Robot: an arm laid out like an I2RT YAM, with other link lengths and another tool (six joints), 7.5 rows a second.
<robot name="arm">
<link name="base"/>
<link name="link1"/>
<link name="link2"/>
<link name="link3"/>
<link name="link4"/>
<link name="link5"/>
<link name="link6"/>
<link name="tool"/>
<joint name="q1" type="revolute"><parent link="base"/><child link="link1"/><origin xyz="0 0 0.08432" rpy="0 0 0"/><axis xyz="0 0 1"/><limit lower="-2.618" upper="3.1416"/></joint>
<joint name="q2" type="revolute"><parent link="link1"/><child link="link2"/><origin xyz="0.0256 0.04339 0.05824" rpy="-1.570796 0 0"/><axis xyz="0 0 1"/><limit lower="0" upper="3.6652"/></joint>
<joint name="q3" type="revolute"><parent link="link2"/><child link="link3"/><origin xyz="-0.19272 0 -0.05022" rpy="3.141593 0 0"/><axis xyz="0 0 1"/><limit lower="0" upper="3.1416"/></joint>
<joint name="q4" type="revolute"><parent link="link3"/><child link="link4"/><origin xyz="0.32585 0.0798 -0.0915" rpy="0 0 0"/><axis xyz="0 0 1"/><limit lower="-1.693" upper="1.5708"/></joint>
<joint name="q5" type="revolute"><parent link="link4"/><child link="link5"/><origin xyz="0.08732 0.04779 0.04" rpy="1.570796 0 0"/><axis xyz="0 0 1"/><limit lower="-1.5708" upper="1.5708"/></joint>
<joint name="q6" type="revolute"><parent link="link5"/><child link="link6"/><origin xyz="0.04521 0 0.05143" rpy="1.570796 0 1.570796"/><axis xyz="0 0 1"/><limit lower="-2.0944" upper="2.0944"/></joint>
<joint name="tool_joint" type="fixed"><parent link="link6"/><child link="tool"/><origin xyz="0.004 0.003 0.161" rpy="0 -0.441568 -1.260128"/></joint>
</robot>
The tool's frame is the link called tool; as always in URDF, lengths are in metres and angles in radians.
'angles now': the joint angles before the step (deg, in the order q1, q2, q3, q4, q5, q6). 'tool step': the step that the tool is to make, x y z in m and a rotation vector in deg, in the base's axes. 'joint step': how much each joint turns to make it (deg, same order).
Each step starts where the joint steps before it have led.
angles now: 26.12 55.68 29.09 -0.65 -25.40 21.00
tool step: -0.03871 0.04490 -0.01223 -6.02 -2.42 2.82
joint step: 10.83 2.21 1.68 -1.26 10.07 -2.00
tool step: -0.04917 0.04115 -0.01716 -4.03 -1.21 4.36
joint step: 10.05 3.40 1.21 0.30 6.83 -0.47
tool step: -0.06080 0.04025 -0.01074 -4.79 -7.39 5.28
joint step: 12.67 3.49 0.45 3.41 10.82 -3.79
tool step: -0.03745 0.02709 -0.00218 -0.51 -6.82 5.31
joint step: 6.88 3.79 -0.12 6.92 4.43 -4.77
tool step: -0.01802 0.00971 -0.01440 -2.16 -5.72 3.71
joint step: 3.17 4.05 -0.45 5.42 2.30 -5.74
